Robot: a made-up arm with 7 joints. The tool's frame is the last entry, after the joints. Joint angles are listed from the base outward.
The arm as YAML. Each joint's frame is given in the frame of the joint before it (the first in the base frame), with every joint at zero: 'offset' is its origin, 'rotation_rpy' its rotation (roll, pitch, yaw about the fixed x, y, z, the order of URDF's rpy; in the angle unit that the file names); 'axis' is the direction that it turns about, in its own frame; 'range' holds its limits. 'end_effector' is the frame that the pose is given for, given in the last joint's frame.
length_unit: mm
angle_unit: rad
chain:
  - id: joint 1
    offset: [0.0, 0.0, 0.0]
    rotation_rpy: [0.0, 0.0, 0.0]
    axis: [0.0, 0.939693, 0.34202]
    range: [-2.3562, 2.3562]
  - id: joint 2
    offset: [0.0, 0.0, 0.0]
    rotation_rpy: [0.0, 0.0, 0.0]
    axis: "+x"
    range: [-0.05, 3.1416]
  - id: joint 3
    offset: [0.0, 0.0, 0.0]
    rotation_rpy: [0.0, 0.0, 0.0]
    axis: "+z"
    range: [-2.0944, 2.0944]
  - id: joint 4
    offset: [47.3, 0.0, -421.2]
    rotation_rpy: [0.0, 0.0, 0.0]
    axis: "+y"
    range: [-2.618, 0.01]
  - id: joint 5
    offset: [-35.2, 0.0, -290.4]
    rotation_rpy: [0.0, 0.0, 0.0]
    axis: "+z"
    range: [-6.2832, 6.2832]
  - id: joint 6
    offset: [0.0, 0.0, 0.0]
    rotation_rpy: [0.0, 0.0, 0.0]
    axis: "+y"
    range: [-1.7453, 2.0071]
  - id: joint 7
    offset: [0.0, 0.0, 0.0]
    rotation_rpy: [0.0, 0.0, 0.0]
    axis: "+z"
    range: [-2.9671, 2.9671]
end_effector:
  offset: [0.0, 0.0, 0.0]
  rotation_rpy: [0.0, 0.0, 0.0]
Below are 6 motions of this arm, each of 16 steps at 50 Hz.
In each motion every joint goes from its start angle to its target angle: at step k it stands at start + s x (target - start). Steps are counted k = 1, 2, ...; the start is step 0. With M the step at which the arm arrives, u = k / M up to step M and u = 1 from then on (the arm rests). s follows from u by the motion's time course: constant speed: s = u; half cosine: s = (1 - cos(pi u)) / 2; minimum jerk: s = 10 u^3 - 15 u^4 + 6 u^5.
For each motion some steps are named. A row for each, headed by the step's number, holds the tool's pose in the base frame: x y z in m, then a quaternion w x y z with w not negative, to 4 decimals.
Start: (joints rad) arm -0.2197 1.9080 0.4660 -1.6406 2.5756 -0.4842 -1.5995
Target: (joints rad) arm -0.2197 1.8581 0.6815 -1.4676 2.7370 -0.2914 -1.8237
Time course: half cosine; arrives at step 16
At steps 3, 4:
3: 0.2601 0.3434 0.3512 0.2719 0.3918 -0.8747 -0.0866
4: 0.2573 0.3462 0.3543 0.2713 0.3930 -0.8746 -0.0841

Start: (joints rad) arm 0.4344 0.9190 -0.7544 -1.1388 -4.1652 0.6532 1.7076
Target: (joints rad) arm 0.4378 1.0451 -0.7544 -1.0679 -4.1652 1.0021 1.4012
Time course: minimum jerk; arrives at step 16
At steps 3, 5, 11, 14, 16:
3: -0.0542 0.3501 -0.5416 0.1932 -0.0534 0.2721 0.9412
5: -0.0550 0.3607 -0.5361 0.2151 -0.0456 0.2824 0.9338
11: -0.0574 0.4117 -0.5064 0.3111 -0.0138 0.3371 0.8885
14: -0.0577 0.4244 -0.4979 0.3327 -0.0075 0.3521 0.8748
16: -0.0577 0.4256 -0.4971 0.3347 -0.0069 0.3536 0.8734

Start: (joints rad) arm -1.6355 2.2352 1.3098 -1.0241 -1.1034 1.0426 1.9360
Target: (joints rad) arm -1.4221 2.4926 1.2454 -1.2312 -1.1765 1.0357 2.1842
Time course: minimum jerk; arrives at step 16
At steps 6, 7, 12, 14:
6: -0.4779 0.3889 0.2225 0.7503 0.0863 0.4834 -0.4428
7: -0.4887 0.3655 0.2292 0.7657 0.0737 0.4890 -0.4113
12: -0.5215 0.2492 0.2644 0.8187 0.0220 0.5161 -0.2508
14: -0.5240 0.2287 0.2707 0.8244 0.0146 0.5206 -0.2218

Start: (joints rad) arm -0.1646 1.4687 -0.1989 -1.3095 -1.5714 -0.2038 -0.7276
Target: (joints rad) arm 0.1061 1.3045 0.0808 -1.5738 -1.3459 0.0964 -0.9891
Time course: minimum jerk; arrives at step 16
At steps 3, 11, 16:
3: 0.3542 0.4997 -0.0688 0.1876 -0.5644 -0.2356 0.7686
11: 0.3207 0.4651 -0.1178 0.1526 -0.6757 -0.2130 0.6890
16: 0.3093 0.4584 -0.1258 0.1359 -0.6969 -0.2155 0.6704

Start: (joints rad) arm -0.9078 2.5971 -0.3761 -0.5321 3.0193 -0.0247 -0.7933
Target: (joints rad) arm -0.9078 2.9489 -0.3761 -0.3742 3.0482 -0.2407 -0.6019
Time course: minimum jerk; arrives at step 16
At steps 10, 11, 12, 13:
10: -0.3445 0.2838 0.5565 0.1597 -0.2949 0.9048 -0.2622
11: -0.3603 0.2637 0.5570 0.1884 -0.2954 0.9008 -0.2567
12: -0.3725 0.2472 0.5569 0.2114 -0.2953 0.8971 -0.2515
13: -0.3811 0.2353 0.5566 0.2277 -0.2950 0.8943 -0.2475

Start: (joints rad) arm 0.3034 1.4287 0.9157 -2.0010 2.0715 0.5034 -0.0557
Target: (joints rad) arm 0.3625 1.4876 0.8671 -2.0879 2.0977 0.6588 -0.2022
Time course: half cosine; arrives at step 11
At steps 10, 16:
10: 0.2237 0.3548 0.1417 0.7309 -0.2118 -0.6188 -0.1947
16: 0.2239 0.3542 0.1414 0.7323 -0.2111 -0.6167 -0.1972

